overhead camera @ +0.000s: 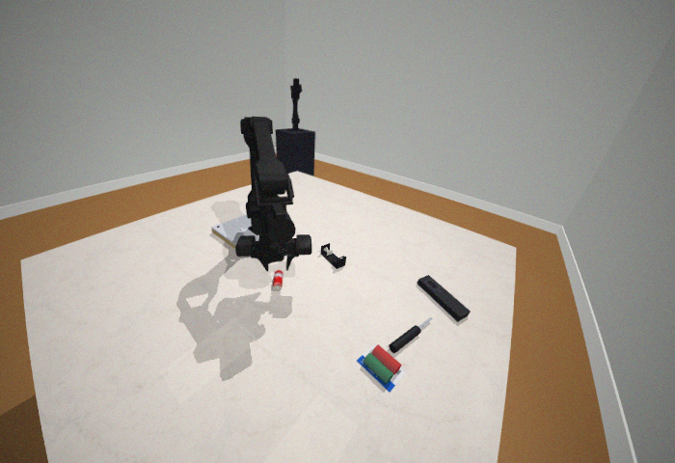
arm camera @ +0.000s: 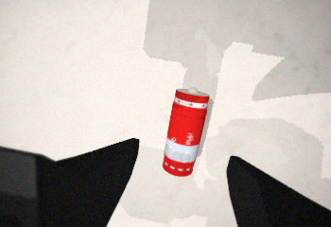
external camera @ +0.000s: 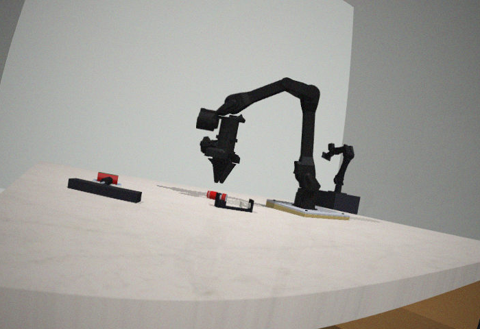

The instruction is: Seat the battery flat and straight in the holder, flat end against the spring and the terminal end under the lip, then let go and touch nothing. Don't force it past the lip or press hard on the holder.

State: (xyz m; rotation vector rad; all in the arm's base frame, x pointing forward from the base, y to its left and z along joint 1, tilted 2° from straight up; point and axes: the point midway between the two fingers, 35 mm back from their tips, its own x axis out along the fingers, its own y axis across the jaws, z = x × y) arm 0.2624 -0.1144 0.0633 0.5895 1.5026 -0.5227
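Now: gripper tip 40 mm above the red battery. Also, from my gripper tip: long black bar 380 mm ahead, 290 mm to the left, 40 mm below; black-handled screwdriver 370 mm ahead, 130 mm to the left, 40 mm below.
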